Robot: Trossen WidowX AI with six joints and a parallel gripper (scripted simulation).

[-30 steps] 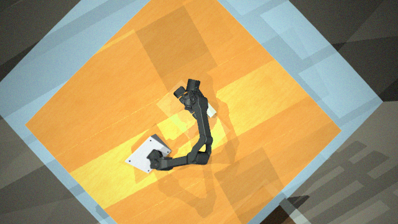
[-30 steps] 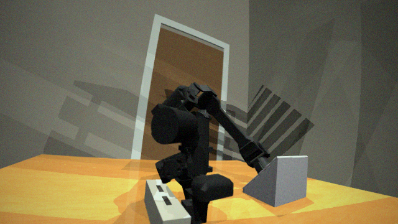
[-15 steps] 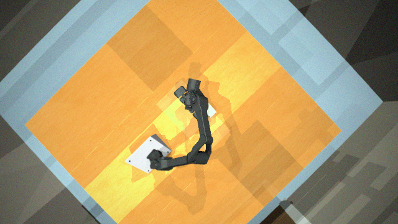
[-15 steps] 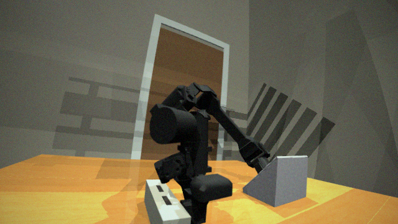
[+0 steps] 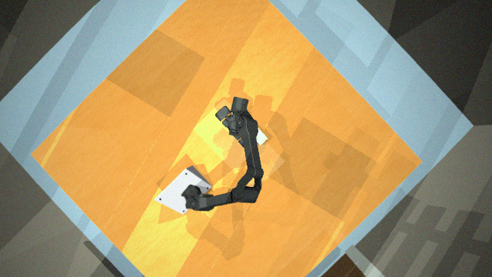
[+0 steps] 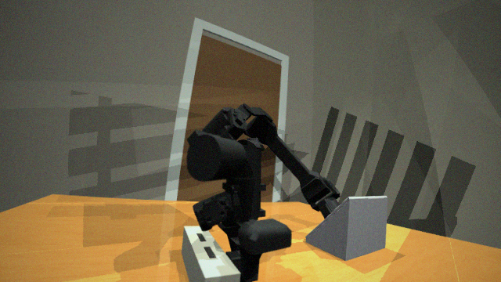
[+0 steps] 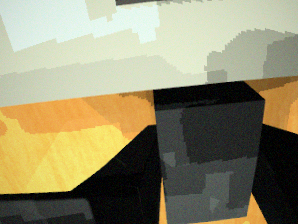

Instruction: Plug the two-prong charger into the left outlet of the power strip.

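My gripper tip is 2 cm short of the box-shaped charger and 1 cm below it.
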